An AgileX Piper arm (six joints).
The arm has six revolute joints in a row. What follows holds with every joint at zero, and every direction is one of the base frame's.
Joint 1 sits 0.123 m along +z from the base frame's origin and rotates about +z.
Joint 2 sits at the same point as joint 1 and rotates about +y.
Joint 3 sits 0.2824 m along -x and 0.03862 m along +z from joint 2 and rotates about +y.
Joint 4 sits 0.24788 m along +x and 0.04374 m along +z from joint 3 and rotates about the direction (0.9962, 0, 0.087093).
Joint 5 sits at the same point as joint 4 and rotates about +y.
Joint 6 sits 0.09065 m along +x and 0.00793 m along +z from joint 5 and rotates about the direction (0.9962, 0, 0.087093).
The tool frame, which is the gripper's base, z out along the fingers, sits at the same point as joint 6; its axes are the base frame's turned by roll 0, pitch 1.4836 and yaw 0 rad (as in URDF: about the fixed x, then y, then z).
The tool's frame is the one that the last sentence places.
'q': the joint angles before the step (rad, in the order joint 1, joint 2, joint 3, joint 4, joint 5, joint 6). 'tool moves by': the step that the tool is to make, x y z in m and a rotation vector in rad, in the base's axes. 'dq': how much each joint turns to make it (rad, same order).
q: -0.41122 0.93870 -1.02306 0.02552 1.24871 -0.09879
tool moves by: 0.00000 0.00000 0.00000 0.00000 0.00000 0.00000
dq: 0.00000 0.00000 0.00000 0.00000 0.00000 0.00000
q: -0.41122 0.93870 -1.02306 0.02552 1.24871 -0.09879
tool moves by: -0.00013 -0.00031 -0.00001 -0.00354 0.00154 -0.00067
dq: 0.00002 0.00001 0.00001 -0.00393 -0.00002 0.00002
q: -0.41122 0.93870 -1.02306 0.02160 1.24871 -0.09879
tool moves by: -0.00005 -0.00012 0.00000 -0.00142 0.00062 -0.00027
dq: 0.00005 0.00001 -0.00002 -0.00160 0.00001 0.00006
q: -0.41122 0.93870 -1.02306 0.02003 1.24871 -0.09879
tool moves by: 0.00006 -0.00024 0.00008 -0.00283 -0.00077 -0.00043
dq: 0.00005 0.00001 -0.00002 -0.00235 -0.00183 0.00005
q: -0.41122 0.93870 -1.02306 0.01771 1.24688 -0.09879
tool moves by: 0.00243 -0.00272 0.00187 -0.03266 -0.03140 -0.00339
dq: 0.00006 0.00001 -0.00002 -0.01774 -0.04183 0.00006
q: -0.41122 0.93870 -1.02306 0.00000 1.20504 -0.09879
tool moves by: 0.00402 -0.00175 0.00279 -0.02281 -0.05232 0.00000
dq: 0.00002 0.00001 -0.00003 -0.00001 -0.05706 0.00002
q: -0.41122 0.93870 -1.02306 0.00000 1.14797 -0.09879
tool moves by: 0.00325 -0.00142 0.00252 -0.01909 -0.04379 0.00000
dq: -0.00003 0.00002 -0.00001 0.00002 -0.04778 -0.00003
